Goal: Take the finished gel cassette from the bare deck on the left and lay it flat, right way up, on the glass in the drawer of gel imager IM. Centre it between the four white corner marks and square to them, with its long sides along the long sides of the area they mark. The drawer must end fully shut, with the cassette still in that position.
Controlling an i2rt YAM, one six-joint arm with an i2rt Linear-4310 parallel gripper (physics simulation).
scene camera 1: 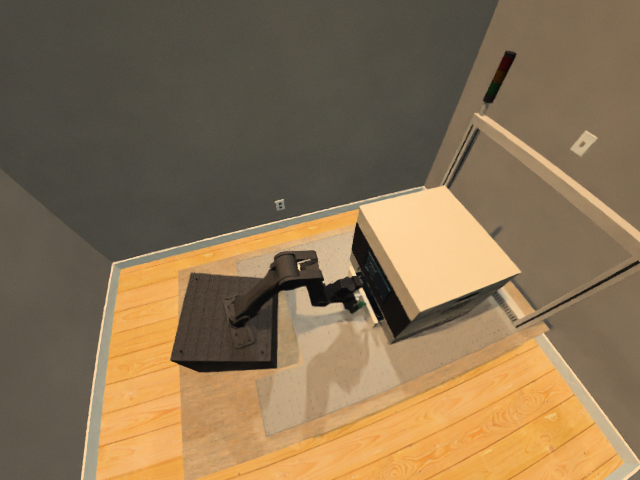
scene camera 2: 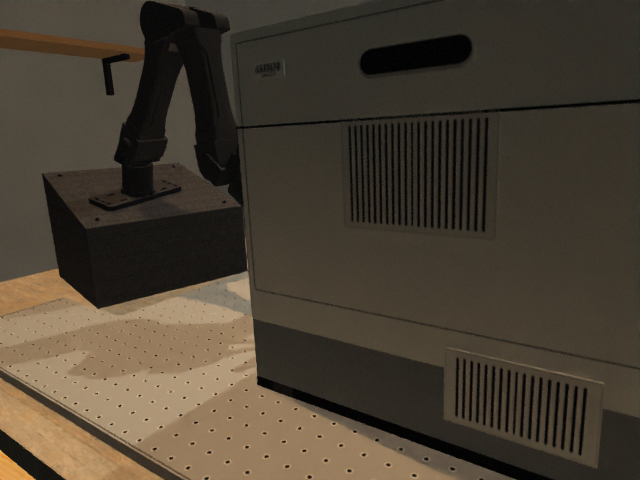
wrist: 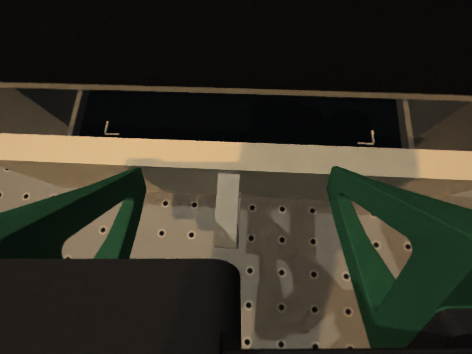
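Where they show: gripper, fingertip midpoint: [scene camera 1: 360,294] [wrist: 236,177]; arm's base, origin of the base link: [scene camera 1: 237,320] [scene camera 2: 138,195].
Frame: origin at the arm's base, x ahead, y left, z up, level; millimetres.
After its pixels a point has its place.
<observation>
The gel imager [scene camera 1: 439,248] @(x 730, y -154, z 216 mm) [scene camera 2: 294,268] @(x 590, y -312, z -24 mm) has its drawer [scene camera 1: 370,313] @(x 495, y -170, z -93 mm) [wrist: 190,152] @(x 517, y -56, z -91 mm) partly out. In the wrist view, dark glass [wrist: 240,117] @(x 566, y -86, z -146 mm) shows behind the drawer's pale front, with one white corner mark [wrist: 106,133] @(x 561, y 22, z -146 mm) at the left and another white corner mark [wrist: 373,143] @(x 534, y -185, z -146 mm) at the right. The rest of the glass is hidden under the imager's front. A short pale handle [wrist: 227,210] @(x 485, y -73, z -98 mm) sticks out from the drawer front. My gripper [wrist: 236,177] @(x 500, y -79, z -87 mm) is open and empty, its green fingers wide apart on either side of the handle; the imager hides it in scene camera 2. The cassette does not show in any view.
The arm stands on a black base block [scene camera 1: 227,325] @(x -38, y -7, z 10 mm) [scene camera 2: 165,258] @(x 113, y -48, z -121 mm). A perforated deck plate [scene camera 1: 320,397] @(x 175, y -351, z -178 mm) [scene camera 2: 113,397] @(x 383, y -397, z -178 mm) lies under the imager. A framed clear panel [scene camera 1: 558,170] @(x 1164, y -171, z 429 mm) with a signal tower [scene camera 1: 499,77] @(x 1189, y 203, z 585 mm) stands beyond the imager.
</observation>
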